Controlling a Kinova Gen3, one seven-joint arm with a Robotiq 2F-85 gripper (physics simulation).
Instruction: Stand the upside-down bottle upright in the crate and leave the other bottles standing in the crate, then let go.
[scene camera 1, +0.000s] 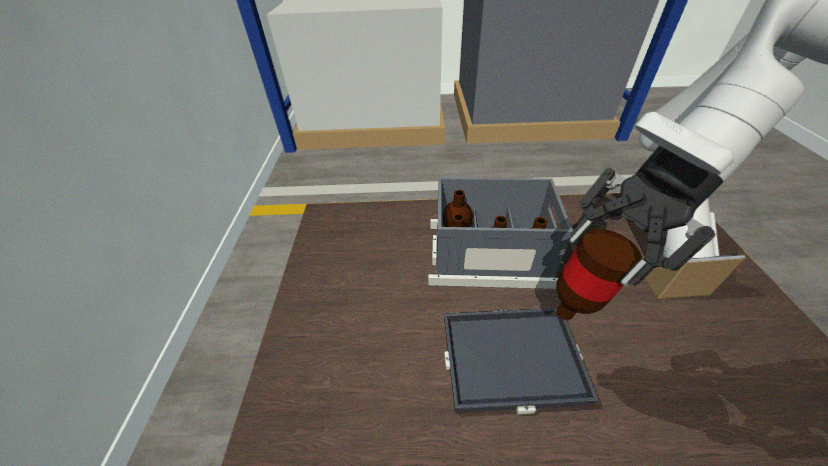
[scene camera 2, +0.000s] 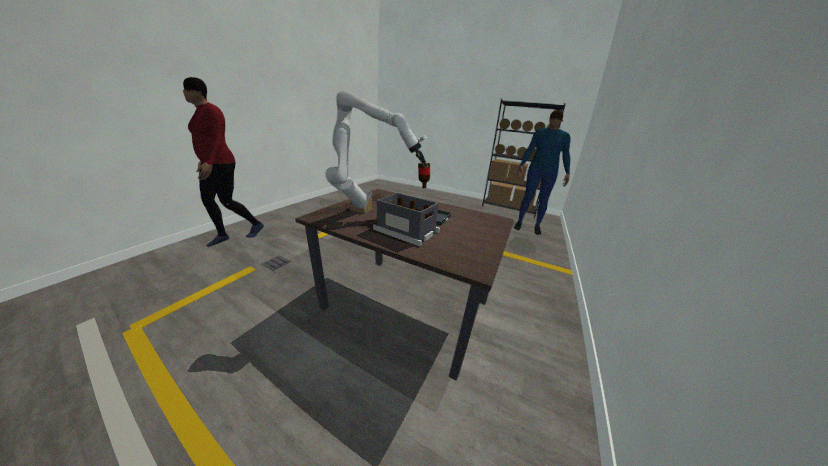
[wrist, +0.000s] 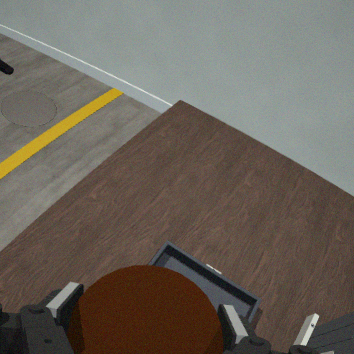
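Seen in the pictures: gripper, between the fingertips: (scene camera 1: 597, 262) (scene camera 2: 426, 166) (wrist: 148, 311); arm's base, origin of its link: (scene camera 2: 360, 199).
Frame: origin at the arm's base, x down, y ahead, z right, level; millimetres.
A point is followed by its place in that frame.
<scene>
My gripper (scene camera 1: 605, 251) @(x -235, y 381, z -179 mm) (scene camera 2: 423, 162) @(x -235, y 381, z -179 mm) (wrist: 148, 311) @(x -235, y 381, z -179 mm) is shut on a brown bottle (scene camera 1: 592, 279) @(x -226, y 394, z -198 mm) (scene camera 2: 424, 171) @(x -210, y 384, z -137 mm) (wrist: 147, 295) @(x -255, y 384, z -182 mm) with a red label. The bottle hangs neck down, base toward the gripper; it looks tilted in scene camera 1 and nearly vertical in scene camera 2. It is in the air, away from the crate's inside. The grey crate (scene camera 1: 450, 254) @(x -17, y 524, z 57 mm) (scene camera 2: 414, 226) @(x -11, y 495, z 238 mm) (wrist: 337, 335) @(x -31, y 516, z 56 mm) stands on the table. Brown bottles (scene camera 1: 458, 214) @(x -82, y 499, z 115 mm) (scene camera 1: 500, 222) @(x -82, y 415, z 77 mm) (scene camera 1: 540, 222) @(x -81, y 331, z 67 mm) (scene camera 2: 411, 204) @(x -68, y 411, z 98 mm) stand upright in it; their lower parts are hidden by its wall.
A shallow grey tray or lid (scene camera 1: 521, 358) @(x 76, y 414, z -152 mm) (scene camera 2: 443, 217) @(x 76, y 530, z -172 mm) (wrist: 195, 280) @(x 76, y 532, z -158 mm) lies on the table (scene camera 1: 347, 324) @(x 81, y 763, z -32 mm) (scene camera 2: 475, 243) @(x 81, y 786, z 79 mm) (wrist: 200, 190) @(x 81, y 714, z -238 mm). White strips (scene camera 1: 492, 281) @(x 59, y 427, z 30 mm) border the crate's base. The arm's base (scene camera 1: 695, 277) @(x 10, y 12, z -49 mm) (scene camera 2: 362, 205) @(x 30, y 35, z 29 mm) is beside the crate. Two people (scene camera 2: 209, 144) (scene camera 2: 547, 162) stand away from the table.
</scene>
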